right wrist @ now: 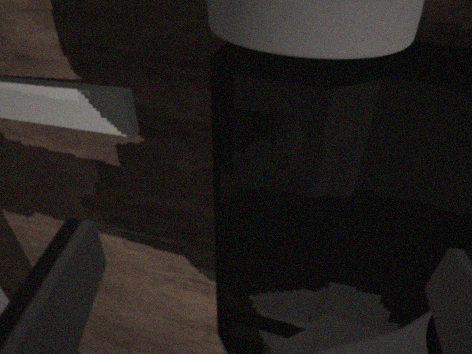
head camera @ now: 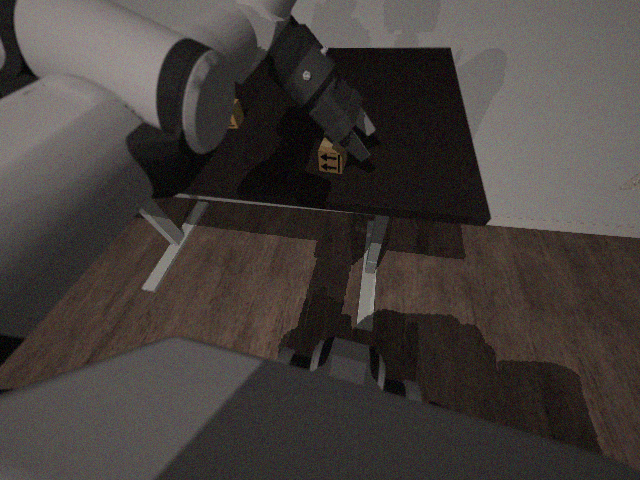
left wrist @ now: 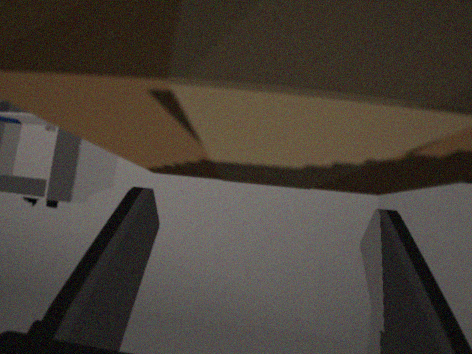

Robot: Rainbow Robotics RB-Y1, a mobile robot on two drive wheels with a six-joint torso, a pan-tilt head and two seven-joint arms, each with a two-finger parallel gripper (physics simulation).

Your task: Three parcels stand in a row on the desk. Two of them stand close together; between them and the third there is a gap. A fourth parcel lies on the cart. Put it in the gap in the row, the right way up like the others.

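Frame: origin at the robot's base, x ahead, y left, z up, level; metres.
Where they show: left gripper, fingertip midpoint: (head camera: 369,144) (left wrist: 261,217); right gripper, fingertip midpoint: (right wrist: 269,256).
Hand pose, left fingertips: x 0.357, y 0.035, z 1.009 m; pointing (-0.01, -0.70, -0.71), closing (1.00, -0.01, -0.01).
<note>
Each offset is from my left fingertips to the centre of the thing. Level surfaces: height alone.
A tan parcel @(dx +0.000, dy +0.071, dz -0.032 m) (head camera: 329,158) is on the desk @(dz -0.057 m) (head camera: 413,170), beside the left gripper; its printed arrows point to the picture's left. Another parcel @(dx +0.122, dy +0.377, dz -0.032 m) (head camera: 235,114) shows partly behind the left arm. My left gripper (head camera: 371,142) (left wrist: 261,217) is open, with its fingers just right of the nearer parcel in the head view. In the left wrist view a large parcel (left wrist: 300,130) spans the top, beyond the fingertips, with nothing between the fingers. My right gripper (right wrist: 269,256) is open and empty, away from the parcels. The other parcels and the cart cannot be made out.
The left arm (head camera: 98,56) hides the desk's left part in the head view. A pale wall (head camera: 558,103) stands behind the desk. Light desk legs (head camera: 367,294) stand on the wooden floor @(dz -1.008 m) (head camera: 242,273). A dark upright body with a pale rim (right wrist: 320,30) stands close to the right gripper.
</note>
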